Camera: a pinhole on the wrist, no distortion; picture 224 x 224 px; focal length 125.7 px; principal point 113.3 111.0 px. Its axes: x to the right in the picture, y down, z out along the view. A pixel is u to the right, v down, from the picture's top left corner.
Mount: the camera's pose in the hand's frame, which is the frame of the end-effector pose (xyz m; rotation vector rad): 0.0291 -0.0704 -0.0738 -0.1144 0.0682 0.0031
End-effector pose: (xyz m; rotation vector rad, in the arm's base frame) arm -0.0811 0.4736 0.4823 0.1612 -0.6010 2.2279
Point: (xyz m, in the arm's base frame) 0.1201 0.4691 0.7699
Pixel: 69.0 15.5
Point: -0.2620 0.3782 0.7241
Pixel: 139.4 154.6
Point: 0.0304 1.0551 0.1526
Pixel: behind the camera
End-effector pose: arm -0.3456 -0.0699 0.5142 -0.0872 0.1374 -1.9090
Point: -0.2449 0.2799 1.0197
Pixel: 11.3 91.4
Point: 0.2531 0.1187 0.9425
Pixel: 17.7 205.3
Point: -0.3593 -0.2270 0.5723
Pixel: 204.3 178.7
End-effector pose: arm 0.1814 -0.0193 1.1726 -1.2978 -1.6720 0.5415
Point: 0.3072 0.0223 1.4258
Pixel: behind the camera
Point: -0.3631 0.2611 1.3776
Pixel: 188.0 24.8
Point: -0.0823 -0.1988 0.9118
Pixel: 7.4 122.4
